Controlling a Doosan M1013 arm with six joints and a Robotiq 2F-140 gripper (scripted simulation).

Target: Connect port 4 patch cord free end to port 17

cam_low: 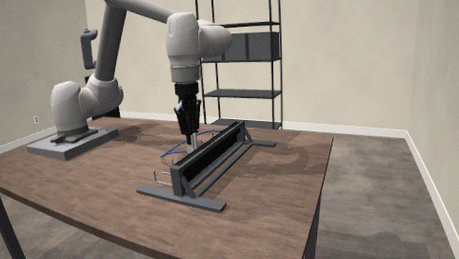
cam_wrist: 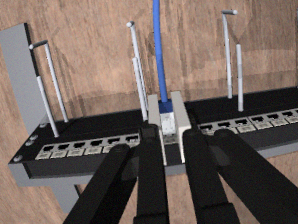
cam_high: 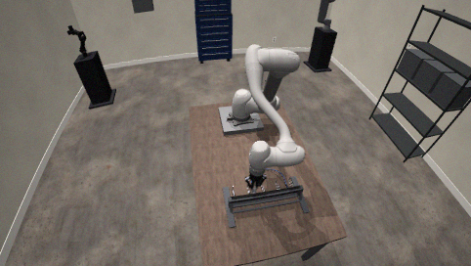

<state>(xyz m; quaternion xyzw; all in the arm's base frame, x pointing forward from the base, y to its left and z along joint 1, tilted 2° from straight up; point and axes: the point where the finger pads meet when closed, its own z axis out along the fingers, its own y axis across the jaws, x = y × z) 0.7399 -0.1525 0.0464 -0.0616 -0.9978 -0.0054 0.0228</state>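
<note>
My hand is 3 cm above the plug and 1 cm short of it.
</note>
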